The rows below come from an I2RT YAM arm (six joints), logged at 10 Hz.
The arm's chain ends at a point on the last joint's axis. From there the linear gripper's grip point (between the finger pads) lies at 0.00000 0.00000 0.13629 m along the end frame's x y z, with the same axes.
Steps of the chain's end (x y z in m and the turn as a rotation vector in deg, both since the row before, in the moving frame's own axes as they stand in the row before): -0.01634, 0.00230, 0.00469, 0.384, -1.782, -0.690; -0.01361, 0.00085, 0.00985, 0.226, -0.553, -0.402; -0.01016, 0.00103, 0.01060, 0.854, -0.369, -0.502; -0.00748, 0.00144, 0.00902, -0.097, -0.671, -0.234; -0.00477, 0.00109, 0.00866, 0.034, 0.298, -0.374; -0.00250, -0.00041, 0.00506, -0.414, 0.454, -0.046; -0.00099, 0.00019, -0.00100, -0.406, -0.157, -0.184
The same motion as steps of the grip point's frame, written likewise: -0.02058, 0.00141, 0.00462, 0.384, -1.782, -0.690; -0.01493, 0.00032, 0.00984, 0.226, -0.553, -0.402; -0.01105, -0.00100, 0.01058, 0.854, -0.369, -0.502; -0.00908, 0.00167, 0.00901, -0.097, -0.671, -0.234; -0.00406, 0.00101, 0.00866, 0.034, 0.298, -0.374; -0.00142, 0.00057, 0.00505, -0.414, 0.454, -0.046; -0.00136, 0.00116, -0.00100, -0.406, -0.157, -0.184
